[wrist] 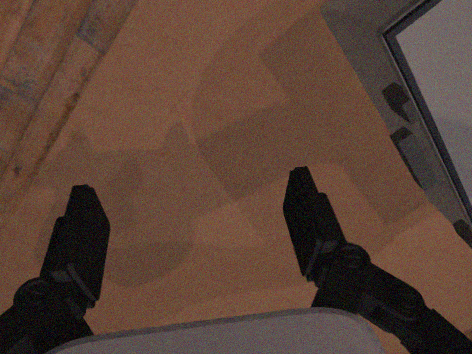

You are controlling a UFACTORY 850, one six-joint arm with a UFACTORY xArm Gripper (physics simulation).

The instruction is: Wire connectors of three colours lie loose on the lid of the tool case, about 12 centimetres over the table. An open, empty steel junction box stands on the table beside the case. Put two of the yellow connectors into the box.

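My gripper (196,196) is open, its two black fingers wide apart, with no object between them. Below them is a plain orange-brown surface (150,60) with overlapping soft shadows. No yellow connector and no connector of another colour shows in the wrist view. I cannot make out the tool case or the steel junction box in it either.
Worn wooden planks (55,75) run along the upper left. At the upper right is a grey strip (350,45) with small dark parts on it, beside a pale panel (445,65) with a dark rim. A pale grey rounded part (225,335) fills the bottom edge.
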